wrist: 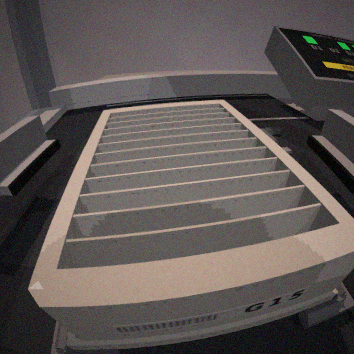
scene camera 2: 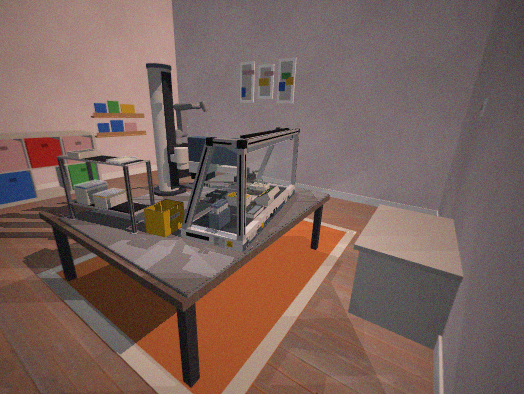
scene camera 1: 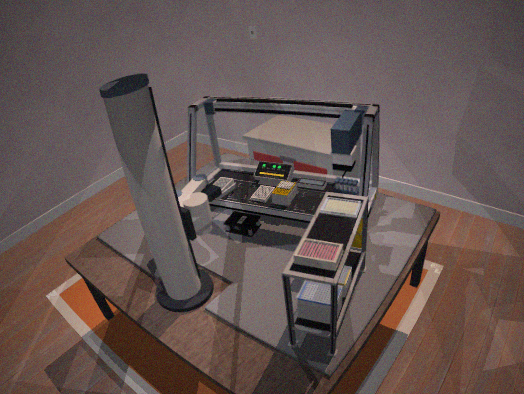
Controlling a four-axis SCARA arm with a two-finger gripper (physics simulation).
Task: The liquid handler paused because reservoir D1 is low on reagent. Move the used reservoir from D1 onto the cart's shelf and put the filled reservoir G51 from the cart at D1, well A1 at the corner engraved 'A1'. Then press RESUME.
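Frame: origin at the arm's base, x ahead, y left, z up, level; millimetres.
Where they show: gripper, fingertip midpoint: (wrist: 179,122) (scene camera 2: 262,185) (scene camera 1: 224,181); arm's base, origin of the base link: (scene camera 2: 169,191) (scene camera 1: 184,290).
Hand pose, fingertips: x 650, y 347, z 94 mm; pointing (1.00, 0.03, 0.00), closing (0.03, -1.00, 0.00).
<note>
Each offset is from my fingertips to the top centre of the thing. "*": to the spot under its first point.
The used reservoir, labelled G15 {dx -23, dy -1, dz +0 mm} (scene camera 1: 226,184) (wrist: 150,275), sits at the left of the handler's deck, its pale compartments looking empty. My gripper (wrist: 179,122) is open, one finger on each side of it, touching neither side visibly. The fingers are too small to make out in the scene views. On the top of the cart (scene camera 1: 333,310) (scene camera 2: 131,200) lie a pink-striped reservoir {dx -529, dy -937, dz +300 mm} (scene camera 1: 318,251) and a cream one {dx -277, dy -871, dz +283 mm} (scene camera 1: 341,206); their labels cannot be read, so I cannot tell which is G51. The control panel {* dx +182, dy -207, dz +45 mm} (scene camera 1: 273,167) (wrist: 325,50) shows green lights and a yellow bar.
A white rack {dx +31, dy -243, dz -17 mm} (scene camera 1: 262,193) and a yellow-topped rack {dx +58, dy -364, dz +33 mm} (scene camera 1: 284,194) stand on the deck right of the reservoir. A blue head {* dx +49, dy -722, dz +402 mm} (scene camera 1: 345,131) hangs at the frame's right. A blue-topped box {dx -529, dy -937, dz +122 mm} (scene camera 1: 315,300) is on the cart's lower shelf. A yellow bin {dx -89, dy -792, dz +54 mm} (scene camera 2: 164,218) stands between cart and handler.
</note>
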